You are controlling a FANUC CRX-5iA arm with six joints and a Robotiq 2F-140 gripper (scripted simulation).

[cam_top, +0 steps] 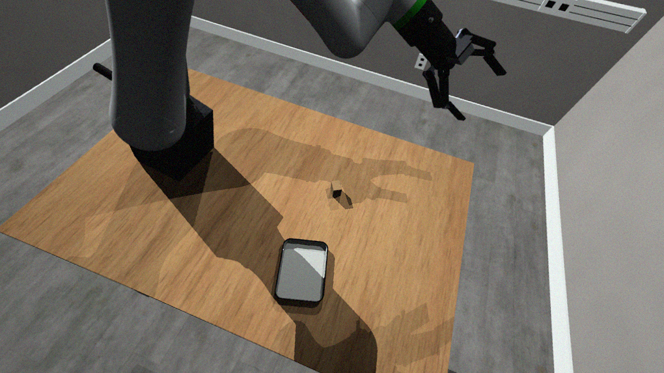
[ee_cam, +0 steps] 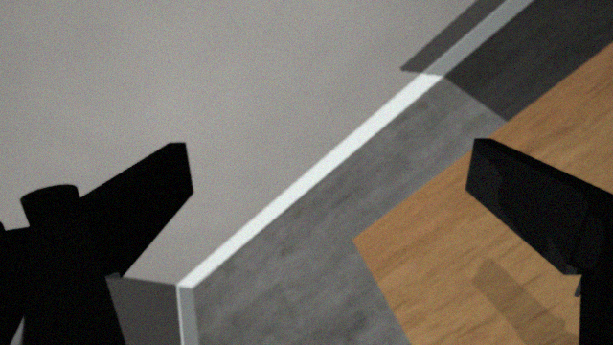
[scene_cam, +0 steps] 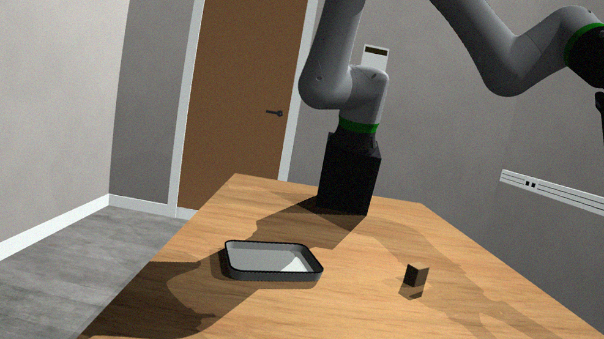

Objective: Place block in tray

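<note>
The wooden block lies 330 mm below my hand, 270 mm behind it and 240 mm to the right of it. The rest, counted from my hand: white tray: 520 mm to the right, 330 mm below, 240 mm behind.
</note>
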